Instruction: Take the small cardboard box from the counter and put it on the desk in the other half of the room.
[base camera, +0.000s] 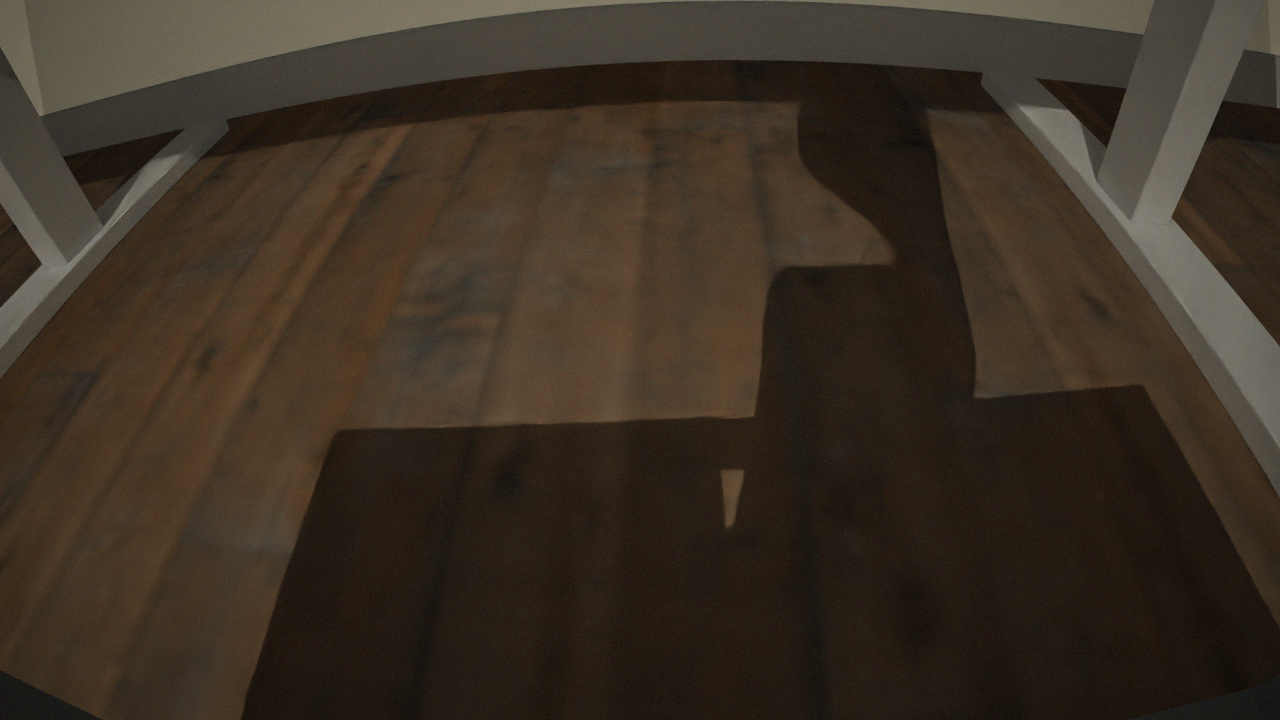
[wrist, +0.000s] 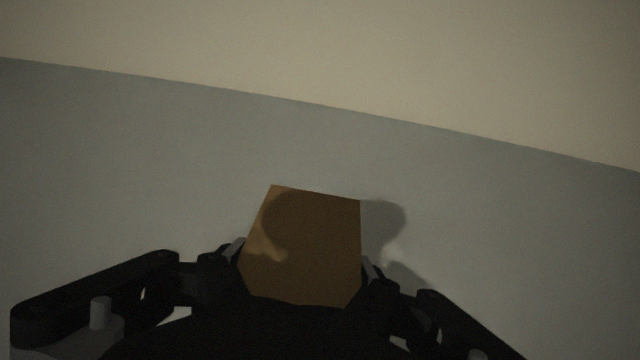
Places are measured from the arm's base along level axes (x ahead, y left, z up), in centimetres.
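Where they show: gripper, between the fingertips: (wrist: 300, 262).
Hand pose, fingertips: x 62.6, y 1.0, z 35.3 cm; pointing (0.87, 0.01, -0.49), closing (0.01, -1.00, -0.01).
After its pixels a point has its place.
The small cardboard box (wrist: 310, 240) @(x 62.3, y 0.7, z 37.4 cm) is brown and sits between the fingers of my gripper (wrist: 300, 262) @(x 62.6, y 1.0, z 35.3 cm) in the wrist view. The gripper is shut on it, with a pad against each side. Beyond the box is the pale grey desk top (wrist: 150, 160) @(x 75.2, y 18.1, z 32.4 cm), and shadows of the box and gripper fall on it to the right of the box. The box's underside is hidden, so I cannot tell whether it touches the desk top. In the base camera view, white desk legs (base camera: 1172, 116) @(x 59.0, y -46.9, z -25.5 cm) (base camera: 44, 197) @(x 67.4, y 72.3, z -28.8 cm) stand at the right and left.
A cream wall (base camera: 626, 26) @(x 105.9, y 3.2, z -33.9 cm) (wrist: 350, 50) @(x 107.0, y -1.9, z 42.4 cm) is behind the desk, with a grey baseboard (base camera: 572, 44) @(x 106.3, y 11.0, z -36.1 cm) at its foot. White floor bars (base camera: 1190, 304) (base camera: 170, 170) @(x 87.3, y 69.8, z -37.5 cm) run along both sides. The wooden floor (base camera: 572, 268) @(x 56.8, y 7.4, z -39.6 cm) between them carries a large dark shadow.
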